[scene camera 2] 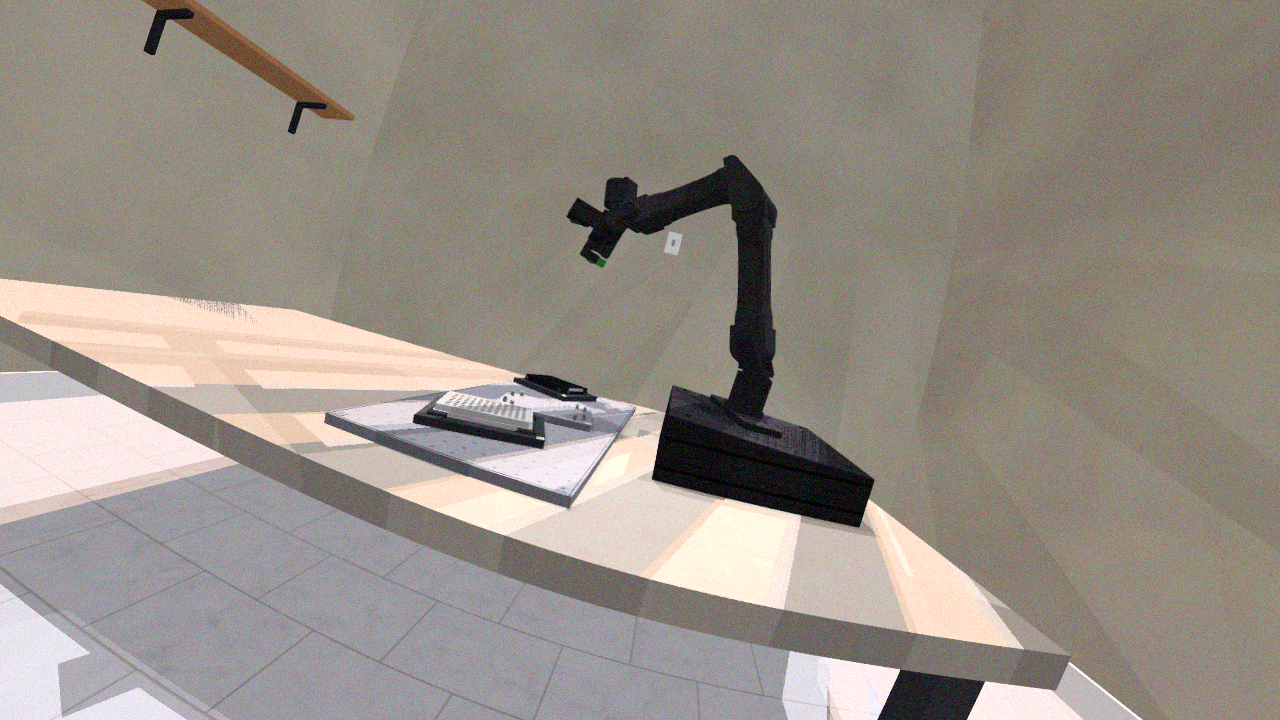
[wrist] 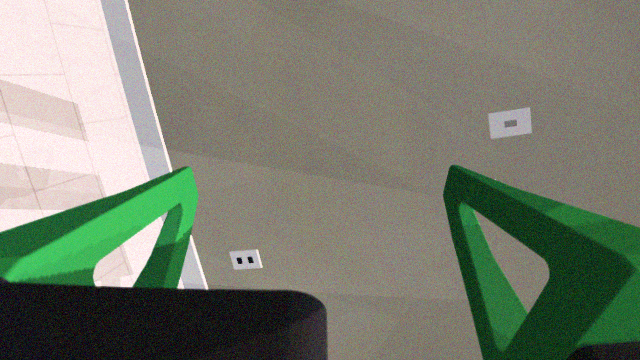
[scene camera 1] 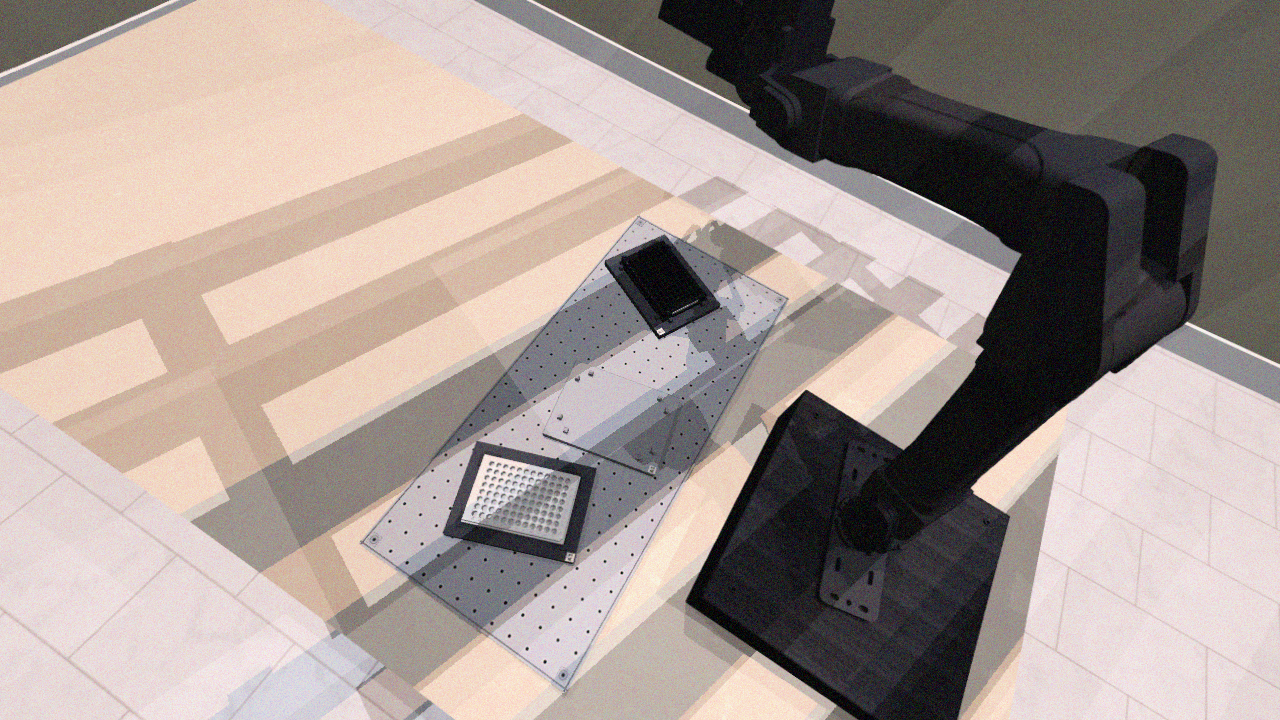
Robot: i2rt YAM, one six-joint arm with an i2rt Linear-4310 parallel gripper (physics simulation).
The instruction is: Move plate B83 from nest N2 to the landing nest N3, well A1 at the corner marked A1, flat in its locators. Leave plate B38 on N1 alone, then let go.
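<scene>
A white well plate (scene camera 1: 520,499) (scene camera 2: 486,409) lies in a dark nest (scene camera 1: 580,506) (scene camera 2: 481,435) at the near end of the perforated board. A black well plate (scene camera 1: 664,275) (scene camera 2: 555,385) lies in a dark nest (scene camera 1: 674,323) at the far end. Between them is a bare grey nest (scene camera 1: 608,416) (scene camera 2: 572,420) with small locator pins and a small corner mark. The plate and nest names are too small to read. My gripper (scene camera 2: 593,258) (wrist: 320,180) is open and empty, high above the board; its green fingers stand wide apart in the wrist view. Its fingers are outside scene camera 1's view.
The perforated board (scene camera 1: 528,617) (scene camera 2: 537,476) lies on the wooden table (scene camera 1: 107,223) (scene camera 2: 716,555). The arm's black base (scene camera 1: 751,573) (scene camera 2: 760,483) stands beside the board. A wall shelf (scene camera 2: 259,62) is at the upper left. Two wall sockets (wrist: 246,259) (wrist: 510,123) show in the wrist view.
</scene>
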